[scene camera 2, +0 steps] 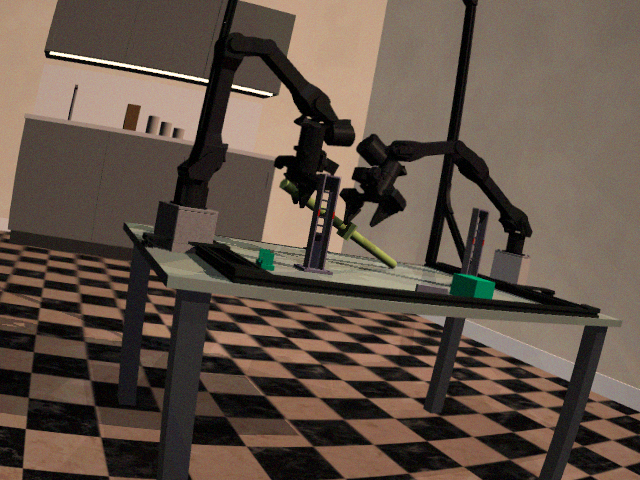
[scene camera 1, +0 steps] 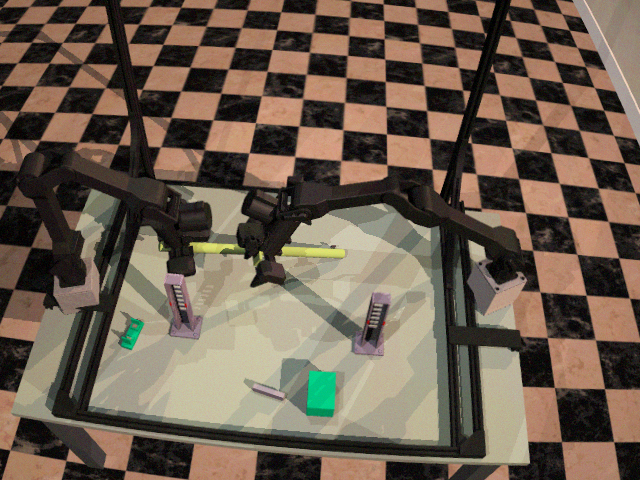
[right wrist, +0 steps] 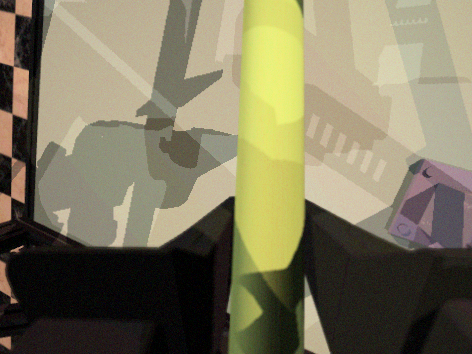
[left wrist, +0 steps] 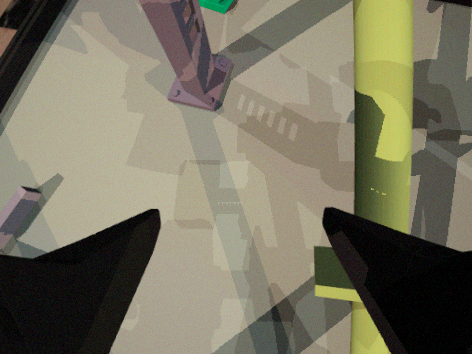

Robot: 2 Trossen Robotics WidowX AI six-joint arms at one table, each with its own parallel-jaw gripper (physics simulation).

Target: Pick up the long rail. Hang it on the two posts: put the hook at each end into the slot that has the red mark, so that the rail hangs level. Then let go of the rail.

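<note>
The long yellow rail is off the table and slopes down to the right in scene camera 2. My right gripper is shut on it near its left end. My left gripper is open and empty, beside the rail's middle block. The left post and right post stand upright with red marks. The end hooks cannot be made out.
A green box and a small mauve bar lie near the front. A green bracket lies left of the left post. A black frame borders the table.
</note>
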